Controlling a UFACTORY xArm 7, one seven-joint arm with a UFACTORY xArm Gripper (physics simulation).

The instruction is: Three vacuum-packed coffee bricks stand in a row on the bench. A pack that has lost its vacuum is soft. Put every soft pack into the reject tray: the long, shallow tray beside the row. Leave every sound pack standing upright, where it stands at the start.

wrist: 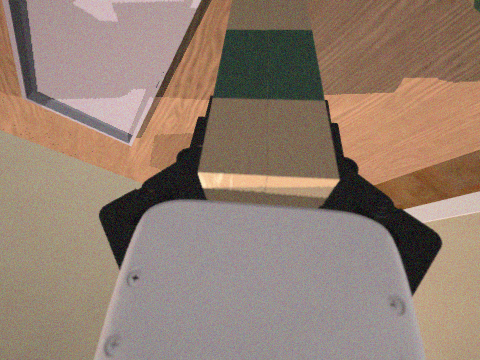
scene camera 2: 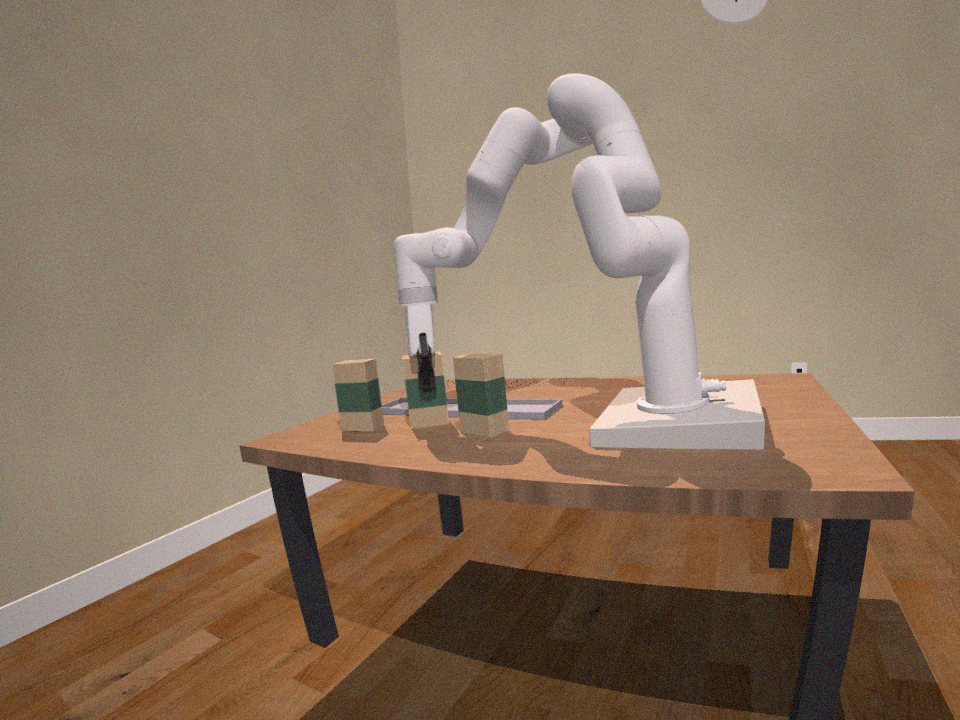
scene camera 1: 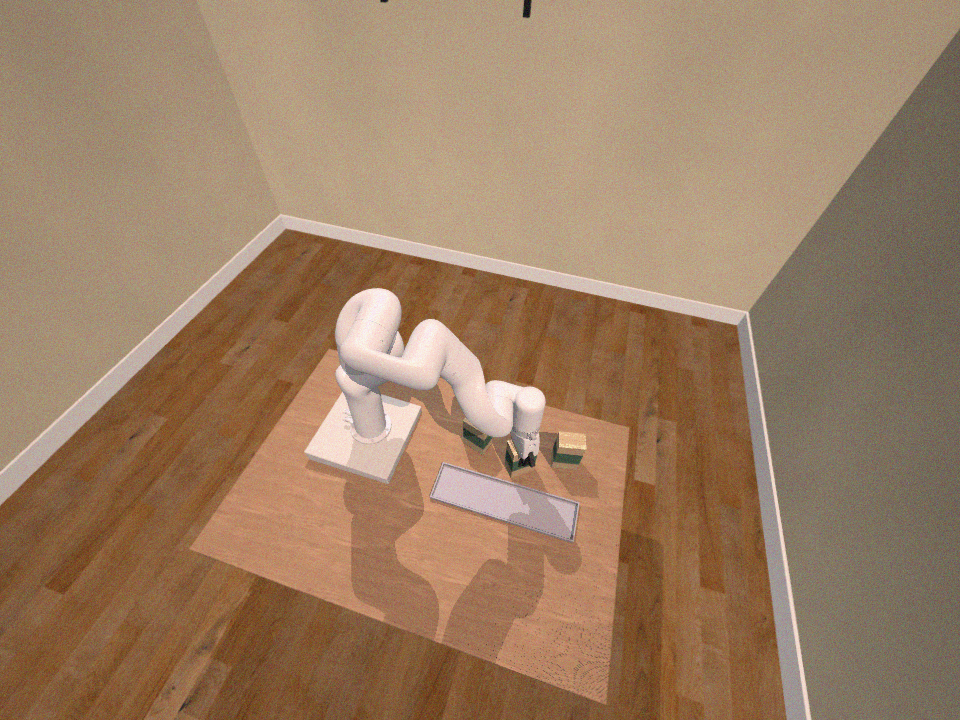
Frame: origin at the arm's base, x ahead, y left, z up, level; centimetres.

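Seen in the pictures: gripper, fingertip midpoint: (wrist: 266, 116) (scene camera 2: 426, 388); arm's base, link origin: (scene camera 2: 673, 403) (scene camera 1: 371, 426).
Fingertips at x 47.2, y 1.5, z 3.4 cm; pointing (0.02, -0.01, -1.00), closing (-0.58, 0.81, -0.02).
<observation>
Offsets run from my fingertips to a thing's top centre. Level surfaces: height alone.
Three tan coffee bricks with green bands stand upright on the bench. My gripper (scene camera 1: 527, 460) (scene camera 2: 425, 385) (wrist: 266, 116) points down and is shut on the middle pack {dx +0.4, dy +0.0, dz +6.8 cm} (scene camera 1: 512, 458) (scene camera 2: 428, 416) (wrist: 270, 137), with a black finger on each side of its upper part. The pack's base is on the bench in the second scene view. One outer pack {dx +13.5, dy +5.3, dz +6.7 cm} (scene camera 1: 569, 457) (scene camera 2: 357, 396) stands on the side away from the arm's base. The other outer pack {dx -13.9, dy +4.0, dz +6.7 cm} (scene camera 1: 476, 438) (scene camera 2: 480, 395) stands nearer the base, partly hidden by the arm in the first scene view. The reject tray {dx -1.5, dy -11.8, dz -5.9 cm} (scene camera 1: 473, 488) (scene camera 2: 535, 412) (wrist: 100, 60) lies beside the row.
The arm's white base plate (scene camera 1: 333, 445) (scene camera 2: 674, 434) stands on the bench {dz -7.4 cm} (scene camera 1: 310, 534) (scene camera 2: 573, 465). The bench edge beyond the outer pack lies at the right in the first scene view. A sliver of another pack shows at the wrist view's top right corner.
</observation>
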